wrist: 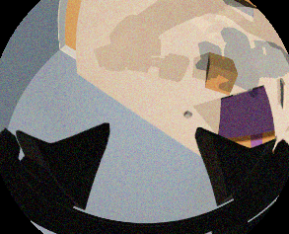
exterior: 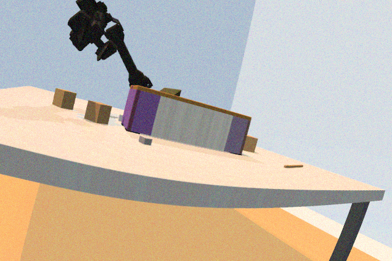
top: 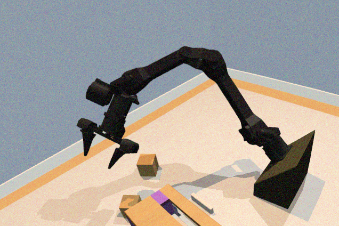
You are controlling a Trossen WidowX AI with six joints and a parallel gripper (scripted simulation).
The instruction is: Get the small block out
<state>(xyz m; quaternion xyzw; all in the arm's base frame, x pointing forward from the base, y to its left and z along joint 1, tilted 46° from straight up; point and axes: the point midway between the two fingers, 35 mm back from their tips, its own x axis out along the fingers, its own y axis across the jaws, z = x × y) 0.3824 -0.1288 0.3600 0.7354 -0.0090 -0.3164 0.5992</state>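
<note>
My gripper tip is now 360 mm to the right of the box, 130 mm above it and 70 mm past it. Round my gripper tip: grey piece: 180 mm to the left, 180 mm below, 170 mm ahead; then blue block: 390 mm to the left, 100 mm below, 50 mm behind; then brown strip: 720 mm to the left, 180 mm below, 150 mm ahead.
</note>
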